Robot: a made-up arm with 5 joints. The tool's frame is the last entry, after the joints. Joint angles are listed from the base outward.
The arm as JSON. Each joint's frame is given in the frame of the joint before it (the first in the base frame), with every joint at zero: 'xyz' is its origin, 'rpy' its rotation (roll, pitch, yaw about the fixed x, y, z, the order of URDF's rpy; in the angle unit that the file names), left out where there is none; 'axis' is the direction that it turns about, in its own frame. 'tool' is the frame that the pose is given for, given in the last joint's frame.
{
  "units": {
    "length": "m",
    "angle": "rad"
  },
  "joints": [
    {
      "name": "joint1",
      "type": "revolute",
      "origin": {
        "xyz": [
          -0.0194,
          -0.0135,
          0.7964
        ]
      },
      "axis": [
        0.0,
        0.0,
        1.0
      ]
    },
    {
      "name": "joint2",
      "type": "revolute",
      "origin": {
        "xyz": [
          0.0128,
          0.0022,
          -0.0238
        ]
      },
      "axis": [
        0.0,
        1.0,
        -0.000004
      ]
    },
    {
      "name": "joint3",
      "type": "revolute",
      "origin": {
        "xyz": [
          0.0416,
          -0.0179,
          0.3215
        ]
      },
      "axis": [
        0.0,
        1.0,
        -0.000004
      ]
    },
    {
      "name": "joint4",
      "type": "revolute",
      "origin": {
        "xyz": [
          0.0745,
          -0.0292,
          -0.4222
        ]
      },
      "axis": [
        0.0,
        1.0,
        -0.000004
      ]
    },
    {
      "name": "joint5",
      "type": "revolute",
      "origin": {
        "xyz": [
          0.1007,
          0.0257,
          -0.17
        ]
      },
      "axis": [
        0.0,
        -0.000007,
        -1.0
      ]
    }
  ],
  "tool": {
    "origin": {
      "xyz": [
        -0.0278,
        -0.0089,
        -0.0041
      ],
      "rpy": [
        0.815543,
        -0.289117,
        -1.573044
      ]
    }
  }
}
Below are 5 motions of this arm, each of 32 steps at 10 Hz.
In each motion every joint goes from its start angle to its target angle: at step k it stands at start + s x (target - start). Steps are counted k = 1, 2, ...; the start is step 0. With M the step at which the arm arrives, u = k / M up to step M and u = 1 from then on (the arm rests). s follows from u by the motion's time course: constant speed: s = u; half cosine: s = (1 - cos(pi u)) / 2; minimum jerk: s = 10 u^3 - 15 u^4 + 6 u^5.
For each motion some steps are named. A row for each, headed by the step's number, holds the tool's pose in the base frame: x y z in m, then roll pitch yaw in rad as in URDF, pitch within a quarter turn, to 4 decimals.
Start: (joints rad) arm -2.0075 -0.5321 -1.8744 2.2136 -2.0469
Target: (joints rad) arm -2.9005 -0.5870 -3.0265 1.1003 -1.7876
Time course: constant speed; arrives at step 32
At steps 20, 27, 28, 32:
20: -0.0074 0.0454 1.6169 -1.5931 -1.0958 -0.1224
27: 0.1833 0.1148 1.6418 -2.0538 -0.6683 0.0674
28: 0.2139 0.1192 1.6394 -2.0883 -0.6010 0.0646
32: 0.3389 0.1204 1.6142 -2.1936 -0.3256 0.0240

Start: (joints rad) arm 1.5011 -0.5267 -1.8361 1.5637 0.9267
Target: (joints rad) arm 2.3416 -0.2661 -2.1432 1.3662 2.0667
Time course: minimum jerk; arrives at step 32
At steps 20, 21, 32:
20: -0.2207 0.3037 1.4333 0.6206 0.6696 -1.2574
21: -0.2363 0.2986 1.4385 0.5586 0.6691 -1.2856
32: -0.3043 0.2662 1.4615 0.2821 0.6235 -1.3994

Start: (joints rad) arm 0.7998 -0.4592 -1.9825 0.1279 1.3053
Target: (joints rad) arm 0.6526 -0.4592 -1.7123 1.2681 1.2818
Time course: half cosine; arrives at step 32
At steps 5, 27, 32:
5: 0.1273 0.1424 1.6204 -2.8354 1.1331 0.1582
27: 0.2938 0.2365 1.3585 1.1164 0.6561 -2.1328
32: 0.2975 0.2349 1.3377 1.0838 0.5771 -2.1596

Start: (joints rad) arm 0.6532 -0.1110 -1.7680 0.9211 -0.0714
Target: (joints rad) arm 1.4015 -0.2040 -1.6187 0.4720 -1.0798
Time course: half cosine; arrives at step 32
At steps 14, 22, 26, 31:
14: 0.3497 0.4384 1.2826 2.0228 -0.5457 -0.6909
22: 0.2138 0.5153 1.3109 2.2511 -0.8862 -0.4198
26: 0.1585 0.5325 1.3217 2.3694 -1.0132 -0.3744
31: 0.1248 0.5396 1.3282 2.4606 -1.0868 -0.3730

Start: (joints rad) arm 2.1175 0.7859 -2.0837 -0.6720 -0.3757
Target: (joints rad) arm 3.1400 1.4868 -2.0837 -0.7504 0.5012
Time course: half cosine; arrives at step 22
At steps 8, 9, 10, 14, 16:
8: -0.6480 0.5855 0.8959 2.6279 -0.0480 0.5379
9: -0.6919 0.5426 0.8559 2.5711 -0.0054 0.6192
10: -0.7329 0.4934 0.8141 2.5122 0.0400 0.6988
14: -0.8394 0.2626 0.6485 2.2738 0.2243 0.9634
16: -0.8538 0.1550 0.5792 2.1662 0.2998 1.0496

